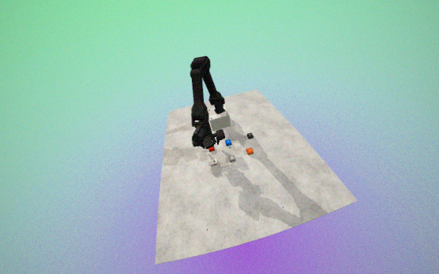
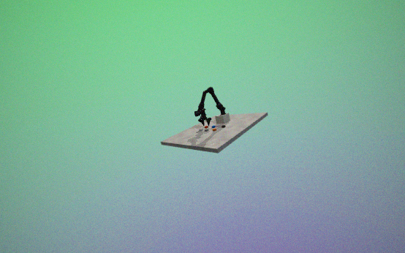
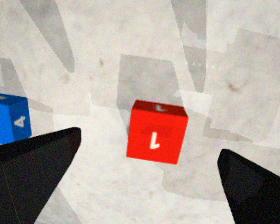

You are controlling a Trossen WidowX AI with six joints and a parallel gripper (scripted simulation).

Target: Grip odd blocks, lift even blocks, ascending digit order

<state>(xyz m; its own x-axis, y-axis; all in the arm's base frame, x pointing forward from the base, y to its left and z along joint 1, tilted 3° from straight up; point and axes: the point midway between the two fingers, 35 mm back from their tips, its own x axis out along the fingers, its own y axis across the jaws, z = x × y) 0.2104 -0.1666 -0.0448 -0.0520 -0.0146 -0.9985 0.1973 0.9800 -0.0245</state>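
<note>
My gripper tip is now 10 mm above the red block. The rest, counted from my gripper tip: white block 110 mm ahead, 20 mm to the right, 10 mm below; grey block 130 mm ahead, 70 mm to the left, 10 mm below; blue block 110 mm to the left, 10 mm below, 10 mm ahead.
</note>
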